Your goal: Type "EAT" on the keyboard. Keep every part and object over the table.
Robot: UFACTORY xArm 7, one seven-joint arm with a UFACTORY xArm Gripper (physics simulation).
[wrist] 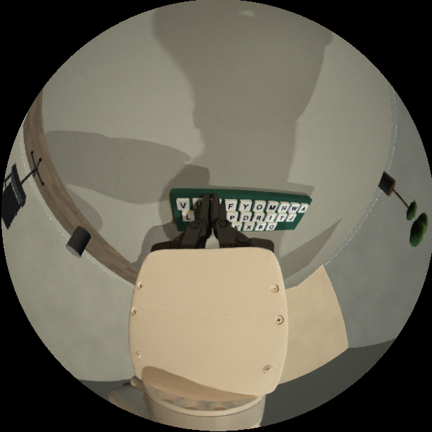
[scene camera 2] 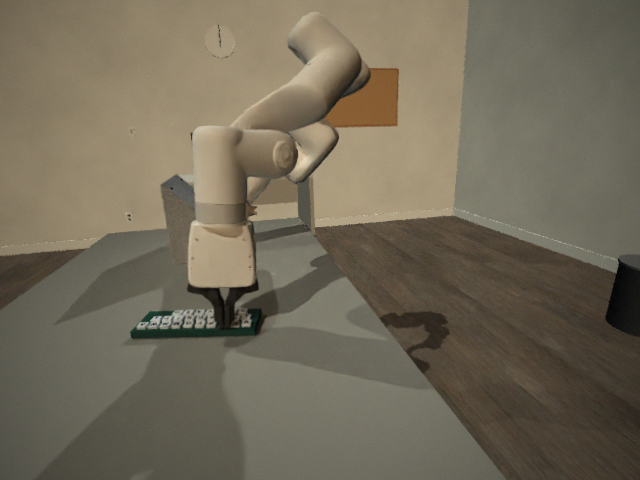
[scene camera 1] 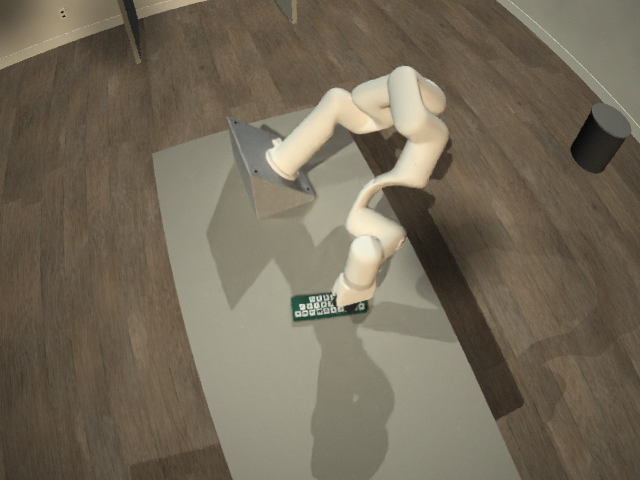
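Pixels of known places: gripper, between the fingertips: [scene camera 2: 224,324] [scene camera 1: 348,308]; arm's base, origin of its link: [scene camera 1: 281,165].
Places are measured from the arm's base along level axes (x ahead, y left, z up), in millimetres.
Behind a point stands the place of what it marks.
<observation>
The green keyboard [scene camera 1: 294,300] @(x 388, y -145, z -78 mm) [scene camera 2: 170,334] @(x 461, y -111, z -84 mm) [wrist: 177,193] lies flat on the table with rows of white letter keys. My gripper [scene camera 2: 224,325] @(x 478, y -26, z -77 mm) [wrist: 212,202] is shut and empty, pointing down. Its fingertips are down at key height in the V-to-A row, between the U key [wrist: 198,204] and the F key [wrist: 230,206], over the G key's place. Whether they press a key cannot be told. The fingers hide the E and C keys in the wrist view. The T key [wrist: 281,218] and the A key [wrist: 303,208] show to the right there.
The grey table [scene camera 1: 268,372] @(x 542, y -298, z -91 mm) [scene camera 2: 320,413] @(x 695, y 59, z -91 mm) bears the keyboard and the arm's slanted grey base [scene camera 1: 281,198] @(x 97, y -45, z -28 mm). The table's long edge runs to the right of the keyboard in both scene views. A black bin [scene camera 1: 598,139] [wrist: 78,241] stands on the floor off the table.
</observation>
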